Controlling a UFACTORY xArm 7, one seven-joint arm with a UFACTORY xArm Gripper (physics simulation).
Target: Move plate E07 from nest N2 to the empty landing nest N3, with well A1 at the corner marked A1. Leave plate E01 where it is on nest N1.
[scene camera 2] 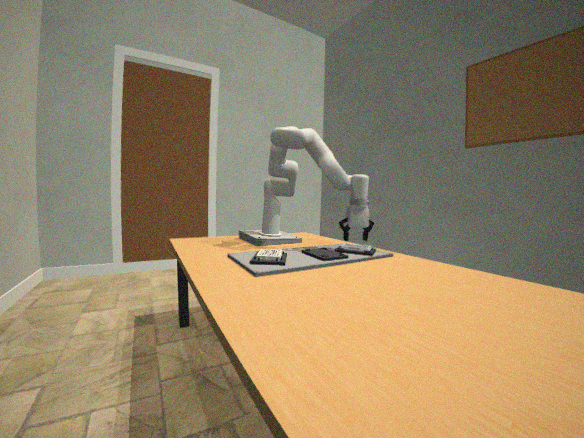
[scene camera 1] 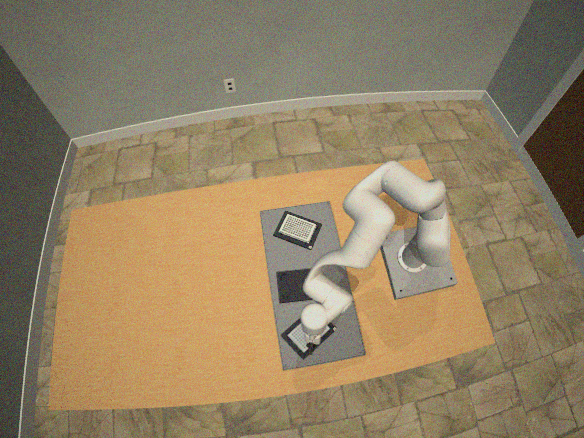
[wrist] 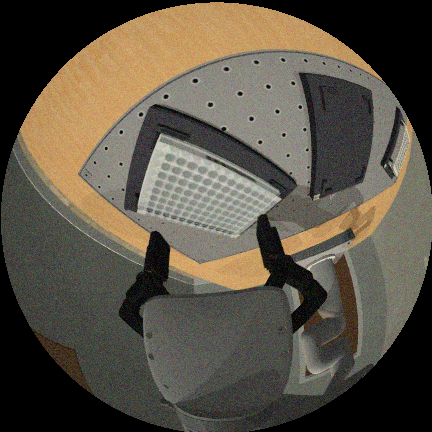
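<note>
My gripper (scene camera 1: 311, 346) (scene camera 2: 355, 238) (wrist: 208, 231) is open and empty, pointing down a little above the greyish well plate (scene camera 1: 298, 338) (scene camera 2: 357, 246) (wrist: 200, 190), which lies in a dark nest (wrist: 140, 150) at one end of the grey board. The fingers are apart across the plate in the wrist view. The empty dark nest (scene camera 1: 292, 286) (scene camera 2: 325, 254) (wrist: 342, 130) is in the middle, with a small white mark (wrist: 316, 197) at one corner. A cream plate (scene camera 1: 300, 228) (scene camera 2: 270, 253) (wrist: 400, 150) lies in the nest at the other end. Plate and nest labels cannot be read.
The grey perforated board (scene camera 1: 295, 260) (scene camera 2: 300, 262) (wrist: 215, 92) carries the nests and lies on the wooden table (scene camera 1: 165, 300) (scene camera 2: 425, 325). The arm's base plate (scene camera 1: 415, 285) stands beside the board. The forearm passes over part of the middle nest in the first scene view.
</note>
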